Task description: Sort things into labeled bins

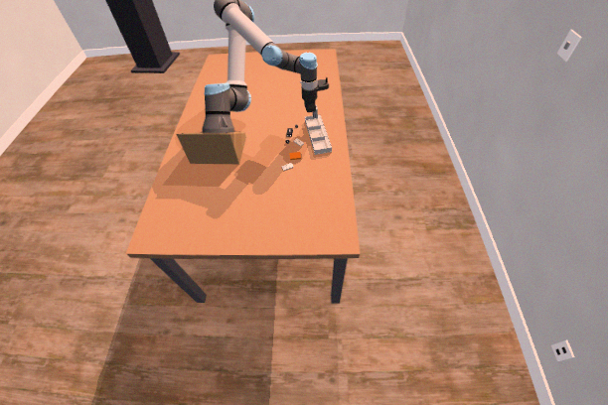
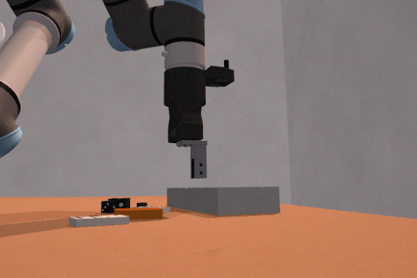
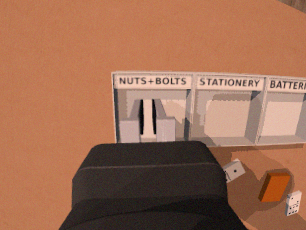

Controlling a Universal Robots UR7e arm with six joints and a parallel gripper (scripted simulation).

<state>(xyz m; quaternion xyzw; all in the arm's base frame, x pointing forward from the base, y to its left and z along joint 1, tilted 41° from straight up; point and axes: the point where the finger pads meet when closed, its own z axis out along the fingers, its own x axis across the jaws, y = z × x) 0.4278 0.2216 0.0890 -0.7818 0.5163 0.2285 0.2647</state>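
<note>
My gripper is now 120 mm past the black 9V battery, 100 mm to the left of it and 60 mm above it. Also, from my hand: small black piece (100 mm behind, 60 mm below, 30 mm to the right); grey bin tray (90 mm to the right, 50 mm below, 20 mm ahead); black die (150 mm to the right, 120 mm behind, 60 mm below).
</note>
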